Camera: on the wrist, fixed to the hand. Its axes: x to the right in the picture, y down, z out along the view.
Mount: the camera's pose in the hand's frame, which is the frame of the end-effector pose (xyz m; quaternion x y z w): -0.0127 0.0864 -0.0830 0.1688 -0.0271 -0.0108 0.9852
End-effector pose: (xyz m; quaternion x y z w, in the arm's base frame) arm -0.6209 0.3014 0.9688 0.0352 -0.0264 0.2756 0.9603
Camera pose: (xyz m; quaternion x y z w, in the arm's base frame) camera -0.6749 0.3746 0.8898 0.2045 -0.0051 0.2646 0.9424
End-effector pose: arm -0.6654 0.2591 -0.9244 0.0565 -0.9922 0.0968 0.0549
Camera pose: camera -0.6553 0.3611 -0.8610 0.0783 -0.9621 0.2607 0.0187
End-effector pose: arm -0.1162 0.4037 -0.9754 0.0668 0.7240 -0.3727 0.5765
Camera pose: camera -0.1317 0.5207 -0.9994 0.1452 0.6355 -0.4975 0.5723
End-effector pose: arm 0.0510 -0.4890 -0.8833 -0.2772 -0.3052 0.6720 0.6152
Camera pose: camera 0.0574 -0.5008 -1.0030 -0.1477 -0.2069 0.7144 0.6519
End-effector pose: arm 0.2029 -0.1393 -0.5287 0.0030 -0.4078 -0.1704 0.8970
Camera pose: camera 0.2822 -0.0651 -0.5809 0.1542 -0.4548 -0.1088 0.8704
